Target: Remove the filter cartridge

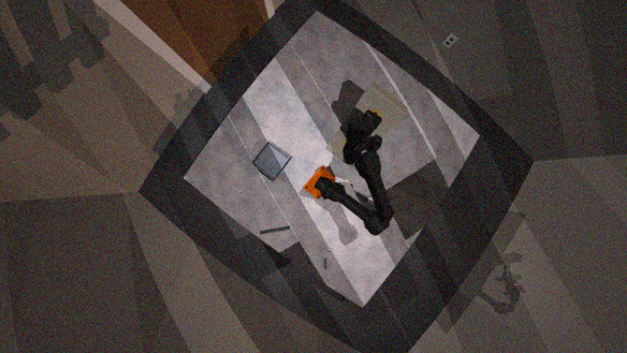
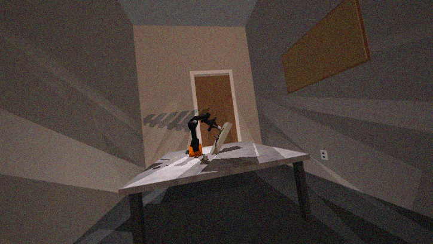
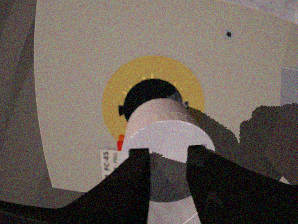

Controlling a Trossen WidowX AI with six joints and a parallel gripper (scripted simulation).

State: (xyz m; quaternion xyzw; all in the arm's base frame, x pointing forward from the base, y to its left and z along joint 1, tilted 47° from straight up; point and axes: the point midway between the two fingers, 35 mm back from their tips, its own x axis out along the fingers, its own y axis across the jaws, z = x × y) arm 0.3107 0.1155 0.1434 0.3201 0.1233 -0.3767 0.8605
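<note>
Now: gripper tip 11 cm above the service panel, 2 cm short of it and 1 cm to the left of it. From my gripper tip the other things lie so: grey square tray 33 cm behind, 31 cm to the left, 28 cm below; then round filter cartridge 1 cm below, 1 cm ahead.
</note>
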